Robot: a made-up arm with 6 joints.
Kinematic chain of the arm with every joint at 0, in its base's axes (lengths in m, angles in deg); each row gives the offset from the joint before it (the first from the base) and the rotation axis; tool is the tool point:
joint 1: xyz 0 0 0.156 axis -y
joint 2: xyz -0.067 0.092 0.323 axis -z
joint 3: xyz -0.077 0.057 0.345 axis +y
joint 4: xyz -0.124 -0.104 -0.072 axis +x
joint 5: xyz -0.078 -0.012 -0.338 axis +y
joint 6: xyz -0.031 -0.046 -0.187 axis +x
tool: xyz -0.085 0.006 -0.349
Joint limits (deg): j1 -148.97..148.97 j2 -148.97..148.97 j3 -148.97..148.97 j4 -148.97..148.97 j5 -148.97..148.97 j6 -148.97..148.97
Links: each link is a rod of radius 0.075 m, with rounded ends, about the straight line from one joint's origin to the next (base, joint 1, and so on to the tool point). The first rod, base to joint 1, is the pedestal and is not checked.
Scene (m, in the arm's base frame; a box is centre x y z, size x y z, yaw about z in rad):
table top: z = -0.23
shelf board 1: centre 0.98 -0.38 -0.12 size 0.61 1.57 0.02 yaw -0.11
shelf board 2: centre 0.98 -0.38 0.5 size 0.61 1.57 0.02 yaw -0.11
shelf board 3: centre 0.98 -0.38 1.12 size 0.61 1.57 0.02 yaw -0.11
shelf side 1: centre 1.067 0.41 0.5 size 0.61 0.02 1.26 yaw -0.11
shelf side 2: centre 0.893 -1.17 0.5 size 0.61 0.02 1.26 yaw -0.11
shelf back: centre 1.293 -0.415 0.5 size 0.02 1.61 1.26 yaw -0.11
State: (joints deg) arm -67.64 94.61 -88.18 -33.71 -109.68 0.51
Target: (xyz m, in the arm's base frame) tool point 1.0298 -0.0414 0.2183
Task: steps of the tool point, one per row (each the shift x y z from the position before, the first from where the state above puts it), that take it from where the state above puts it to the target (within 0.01 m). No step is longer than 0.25 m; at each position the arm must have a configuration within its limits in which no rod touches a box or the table.
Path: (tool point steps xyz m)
1: -0.1722 0.0098 0.0197
2: -0.1555 0.0264 -0.0197
3: 0.0858 -0.0265 -0.2220
4: 0.0083 0.0261 -0.2196
5: -0.0588 0.0689 -0.1711
6: 0.0978 -0.0771 -0.0079
7: 0.1055 -0.0484 0.0065
8: 0.1095 -0.0130 0.0100
9: 0.1072 0.0238 0.0031
10: 0.0974 0.0575 -0.0117

